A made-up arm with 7 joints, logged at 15 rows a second.
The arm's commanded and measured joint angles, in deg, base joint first. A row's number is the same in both.
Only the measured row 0 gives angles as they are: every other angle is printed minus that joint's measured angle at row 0.
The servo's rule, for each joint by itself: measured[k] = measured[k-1] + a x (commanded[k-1-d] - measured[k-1]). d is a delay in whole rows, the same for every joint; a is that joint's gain. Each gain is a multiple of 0.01, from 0.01 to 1. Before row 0 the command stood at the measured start. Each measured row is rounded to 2 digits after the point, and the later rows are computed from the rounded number. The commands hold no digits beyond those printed.
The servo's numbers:
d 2
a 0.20 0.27 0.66 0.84 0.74 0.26 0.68
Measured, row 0:
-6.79 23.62 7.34 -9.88 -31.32 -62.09 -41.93
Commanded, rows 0 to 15:
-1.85 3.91 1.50 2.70 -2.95 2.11 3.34
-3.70 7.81 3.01 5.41 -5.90 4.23 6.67
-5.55 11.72 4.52 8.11 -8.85 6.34 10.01
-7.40 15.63 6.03 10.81 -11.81 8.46 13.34
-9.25 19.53 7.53 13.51 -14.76 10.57 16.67
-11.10 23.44 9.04 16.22 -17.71 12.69 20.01
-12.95 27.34 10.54 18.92 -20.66 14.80 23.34
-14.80 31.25 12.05 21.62 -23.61 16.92 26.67
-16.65 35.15 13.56 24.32 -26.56 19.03 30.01
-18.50 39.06 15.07 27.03 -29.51 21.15 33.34
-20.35 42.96 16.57 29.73 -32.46 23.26 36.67
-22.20 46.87 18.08 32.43 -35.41 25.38 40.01
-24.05 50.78 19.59 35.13 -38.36 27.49 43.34
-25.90 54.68 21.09 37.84 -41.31 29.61 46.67
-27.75 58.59 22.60 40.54 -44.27 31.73 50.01
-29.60 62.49 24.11 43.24 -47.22 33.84 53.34
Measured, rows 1 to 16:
0.00 0.00 0.00 0.00 0.00 0.00 0.00
0.00 0.00 0.00 0.00 0.00 0.00 0.00
-0.37 1.06 0.99 2.27 -2.18 0.55 2.27
-1.04 2.88 2.32 4.91 -4.93 1.51 5.26
-1.94 5.27 3.77 7.60 -7.83 2.77 8.49
-3.03 8.07 5.26 10.30 -10.78 4.25 11.79
-4.27 11.16 6.76 13.00 -13.73 5.89 15.11
-5.64 14.48 8.26 15.70 -16.68 7.66 18.44
-7.10 17.95 9.76 18.40 -19.63 9.52 21.77
-8.64 21.54 11.27 21.10 -22.58 11.44 25.10
-10.24 25.21 12.78 23.80 -25.53 13.41 28.44
-11.89 28.95 14.29 26.51 -28.48 15.42 31.77
-13.58 32.73 15.79 29.21 -31.43 17.46 35.10
-15.30 36.55 17.30 31.91 -34.38 19.52 38.44
-17.05 40.39 18.81 34.61 -37.33 21.59 41.77
-18.82 44.25 20.31 37.32 -40.28 23.68 45.10

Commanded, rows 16 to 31:
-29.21 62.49 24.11 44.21 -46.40 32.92 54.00
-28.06 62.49 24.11 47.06 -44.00 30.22 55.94
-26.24 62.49 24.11 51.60 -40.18 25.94 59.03
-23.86 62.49 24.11 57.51 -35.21 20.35 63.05
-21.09 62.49 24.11 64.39 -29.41 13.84 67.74
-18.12 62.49 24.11 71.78 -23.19 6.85 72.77
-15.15 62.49 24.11 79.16 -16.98 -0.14 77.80
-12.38 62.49 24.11 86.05 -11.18 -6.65 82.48
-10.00 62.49 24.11 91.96 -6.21 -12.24 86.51
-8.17 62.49 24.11 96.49 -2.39 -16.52 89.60
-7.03 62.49 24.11 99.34 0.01 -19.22 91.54
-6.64 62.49 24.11 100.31 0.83 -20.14 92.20
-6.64 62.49 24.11 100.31 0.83 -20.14 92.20
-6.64 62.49 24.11 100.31 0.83 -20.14 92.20
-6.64 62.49 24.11 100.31 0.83 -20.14 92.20
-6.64 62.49 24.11 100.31 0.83 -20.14 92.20
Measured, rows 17 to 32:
-20.61 48.12 21.82 40.02 -43.23 25.77 48.44
-22.41 52.00 23.33 42.72 -46.18 27.87 51.77
-23.77 54.83 23.84 43.97 -46.34 29.18 53.29
-24.63 56.90 24.02 46.57 -44.61 29.45 55.09
-24.95 58.41 24.08 50.80 -41.33 28.54 57.77
-24.73 59.51 24.10 56.44 -36.80 26.41 61.36
-24.00 60.31 24.11 63.12 -31.33 23.14 65.70
-22.82 60.90 24.11 70.39 -25.31 18.90 70.51
-21.29 61.33 24.11 77.76 -19.15 13.95 75.47
-19.51 61.64 24.11 84.72 -13.25 8.59 80.24
-17.61 61.87 24.11 90.80 -8.04 3.17 84.50
-15.72 62.04 24.11 95.58 -3.86 -1.95 87.97
-13.98 62.16 24.11 98.74 -1.00 -6.44 90.40
-12.51 62.25 24.11 100.06 0.35 -10.00 91.62
-11.34 62.31 24.11 100.27 0.71 -12.64 92.01
-10.40 62.36 24.11 100.30 0.80 -14.59 92.14

